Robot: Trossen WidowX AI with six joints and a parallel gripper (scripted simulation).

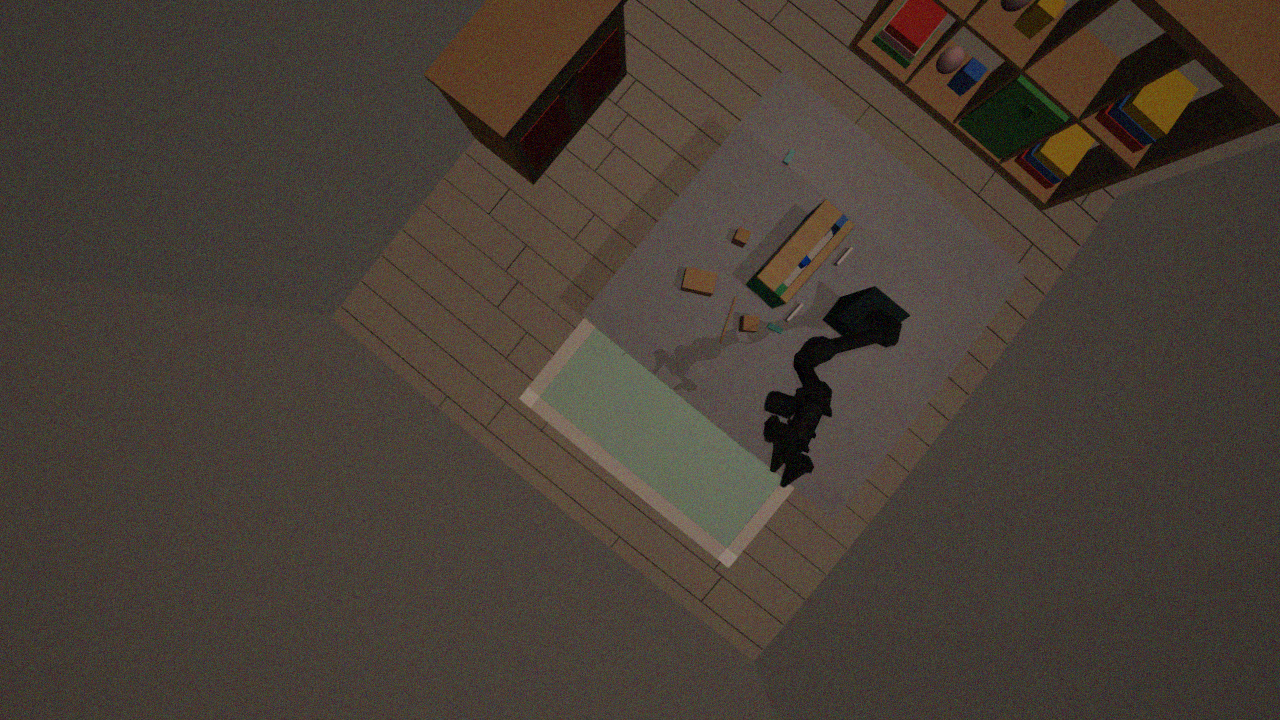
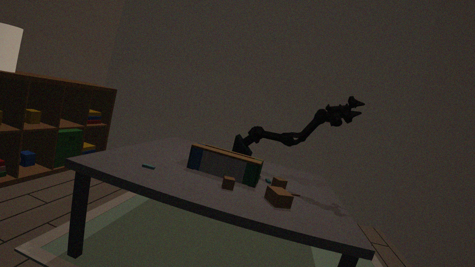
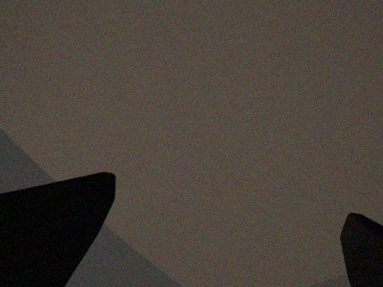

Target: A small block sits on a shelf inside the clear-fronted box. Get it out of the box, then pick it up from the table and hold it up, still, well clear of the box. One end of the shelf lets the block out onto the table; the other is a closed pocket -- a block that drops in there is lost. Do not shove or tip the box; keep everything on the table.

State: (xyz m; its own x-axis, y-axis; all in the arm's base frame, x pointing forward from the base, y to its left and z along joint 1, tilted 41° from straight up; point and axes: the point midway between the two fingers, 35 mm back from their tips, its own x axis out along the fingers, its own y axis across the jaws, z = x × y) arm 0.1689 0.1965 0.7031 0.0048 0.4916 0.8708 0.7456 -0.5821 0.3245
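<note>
Right now my gripper tip is 120 mm short of the blue block, 690 mm to the left of it and 470 mm above it. From my gripper tip the other things lie so: box: 110 mm ahead, 710 mm to the right, 490 mm below.
</note>
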